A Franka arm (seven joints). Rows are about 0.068 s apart.
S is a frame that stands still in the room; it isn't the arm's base.
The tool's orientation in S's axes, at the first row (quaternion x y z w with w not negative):
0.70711, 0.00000, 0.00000, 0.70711
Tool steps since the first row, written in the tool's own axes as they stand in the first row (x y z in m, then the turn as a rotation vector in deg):
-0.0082, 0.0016, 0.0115, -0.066, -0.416, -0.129
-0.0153, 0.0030, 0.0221, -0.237, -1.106, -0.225
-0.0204, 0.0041, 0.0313, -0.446, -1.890, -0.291
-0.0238, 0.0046, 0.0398, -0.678, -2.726, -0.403
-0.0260, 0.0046, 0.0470, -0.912, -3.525, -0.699
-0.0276, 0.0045, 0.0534, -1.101, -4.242, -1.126
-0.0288, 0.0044, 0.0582, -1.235, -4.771, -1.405
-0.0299, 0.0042, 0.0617, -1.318, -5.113, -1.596
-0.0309, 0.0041, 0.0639, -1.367, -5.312, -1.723
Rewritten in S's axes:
-0.0082, -0.0115, 0.0016, -0.066, 0.129, -0.416
-0.0153, -0.0221, 0.0030, -0.237, 0.225, -1.106
-0.0204, -0.0313, 0.0041, -0.446, 0.291, -1.890
-0.0238, -0.0398, 0.0046, -0.678, 0.403, -2.726
-0.0260, -0.0470, 0.0046, -0.912, 0.699, -3.525
-0.0276, -0.0534, 0.0045, -1.101, 1.126, -4.242
-0.0288, -0.0582, 0.0044, -1.235, 1.405, -4.771
-0.0299, -0.0617, 0.0042, -1.318, 1.596, -5.113
-0.0309, -0.0639, 0.0041, -1.367, 1.723, -5.312

